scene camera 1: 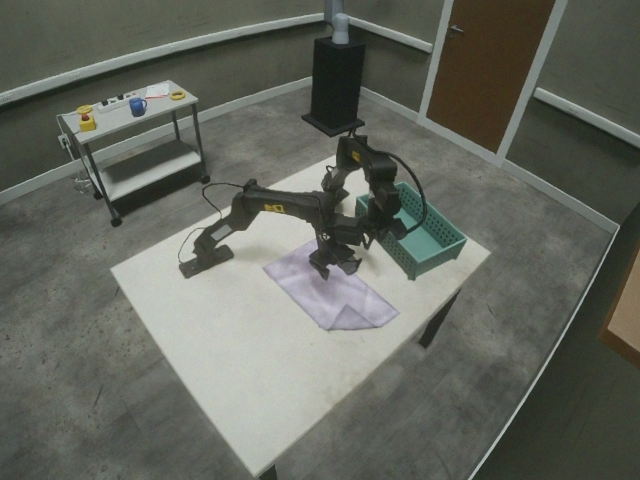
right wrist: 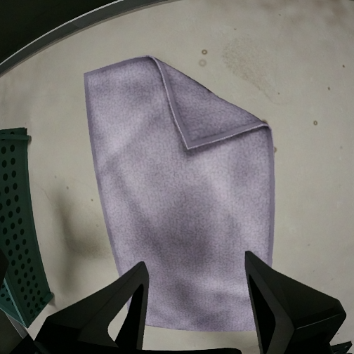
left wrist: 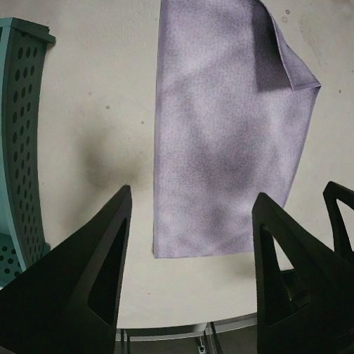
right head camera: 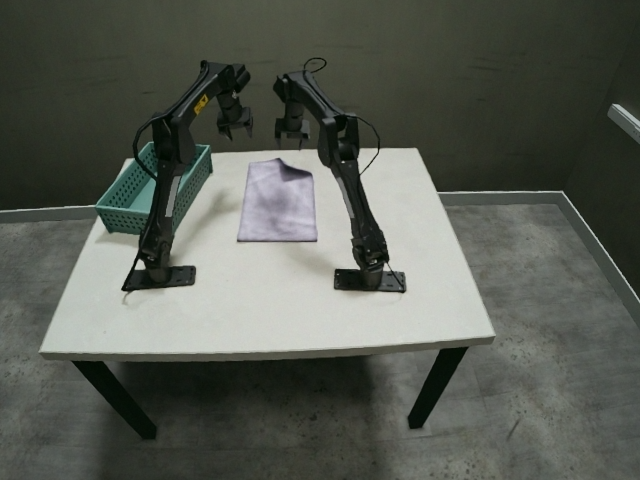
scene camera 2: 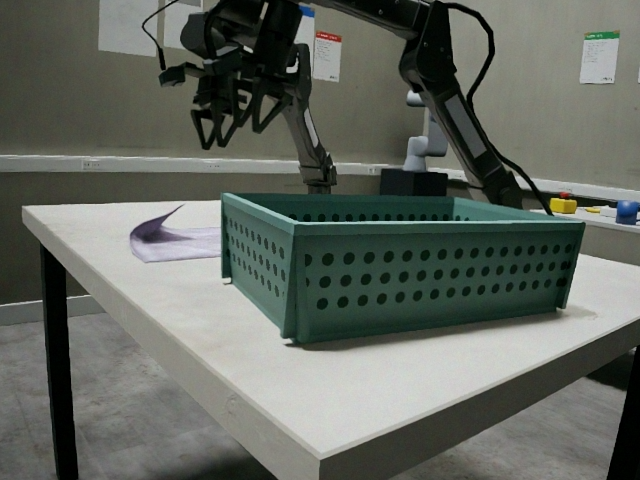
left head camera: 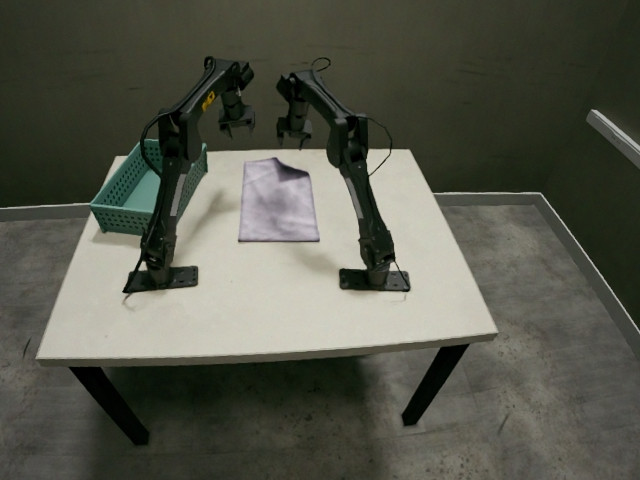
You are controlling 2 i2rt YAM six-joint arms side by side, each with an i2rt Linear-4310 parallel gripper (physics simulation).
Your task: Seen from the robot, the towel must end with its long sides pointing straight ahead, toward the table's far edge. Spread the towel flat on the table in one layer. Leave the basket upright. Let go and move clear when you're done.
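The lilac towel (left head camera: 273, 206) (right head camera: 276, 206) (scene camera 1: 356, 294) (scene camera 2: 193, 242) (left wrist: 215, 130) (right wrist: 175, 200) lies on the table, its long sides running toward the far edge. Its far right corner, in the head views, is folded back over it; in scene camera 2 that corner curls up above the cloth. The rest looks flat. My left gripper (left head camera: 240, 133) (right head camera: 240, 135) (left wrist: 194, 197) and my right gripper (left head camera: 291, 144) (right head camera: 289, 145) (right wrist: 194, 264) are both open and empty, pointing down, above the towel and apart from it. The green basket (left head camera: 124, 219) (right head camera: 123, 220) (scene camera 2: 429, 279) stands upright at the left in the head views.
The white table (left head camera: 258, 315) (right head camera: 258, 315) (scene camera 1: 206, 351) carries both arm bases. The basket's long side runs beside the towel with a gap between them. In scene camera 1, a trolley (scene camera 1: 195, 129) stands behind the table, with a blue mug (scene camera 1: 137, 106) on it.
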